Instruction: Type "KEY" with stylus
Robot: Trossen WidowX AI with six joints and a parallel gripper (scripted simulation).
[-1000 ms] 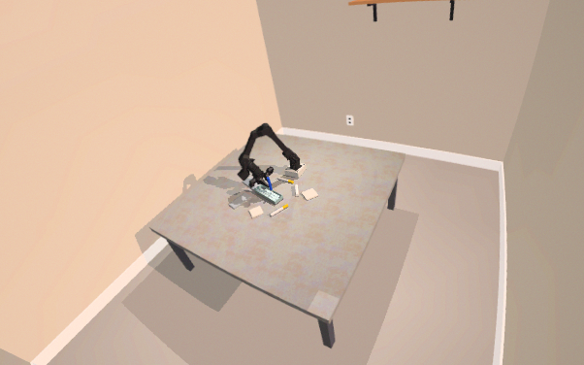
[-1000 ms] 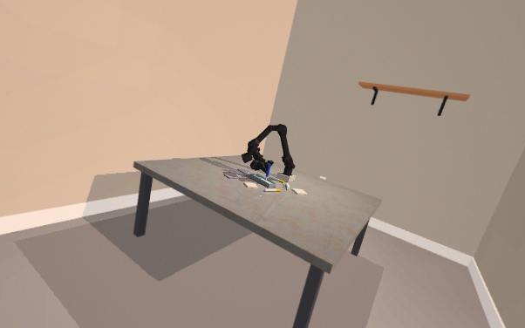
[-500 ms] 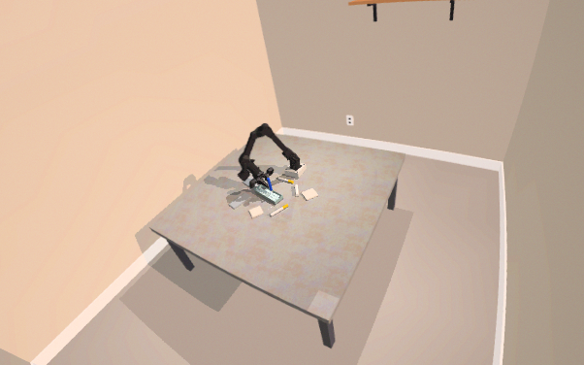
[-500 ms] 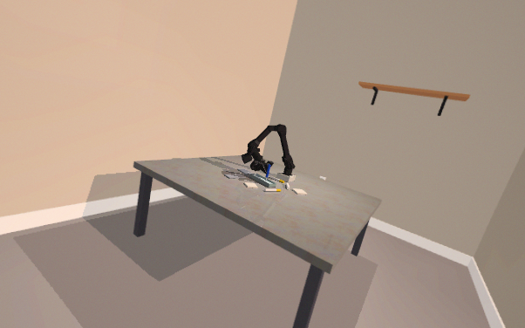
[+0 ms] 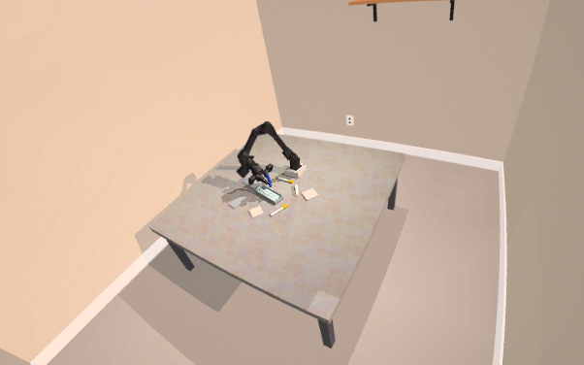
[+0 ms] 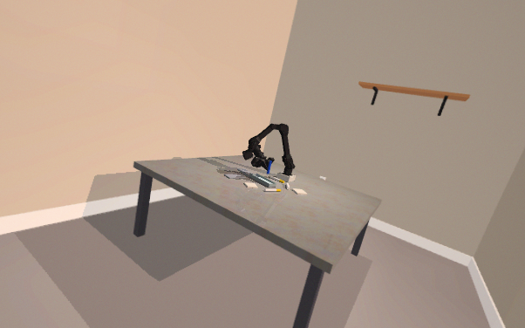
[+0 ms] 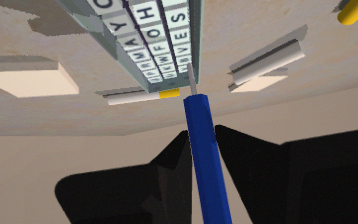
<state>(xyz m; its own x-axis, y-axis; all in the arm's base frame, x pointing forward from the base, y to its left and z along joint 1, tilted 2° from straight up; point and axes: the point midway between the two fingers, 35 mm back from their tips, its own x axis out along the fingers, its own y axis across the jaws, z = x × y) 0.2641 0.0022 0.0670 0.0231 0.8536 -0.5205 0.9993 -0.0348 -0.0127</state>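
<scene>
Right now the keyboard is 20 mm ahead of my gripper tip, 20 mm to the right of it and 80 mm below it. The rest, counted from my gripper tip: white stick 110 mm behind, 110 mm to the left, 80 mm below; then blue stylus 10 mm below; then grey tip 50 mm below.
</scene>
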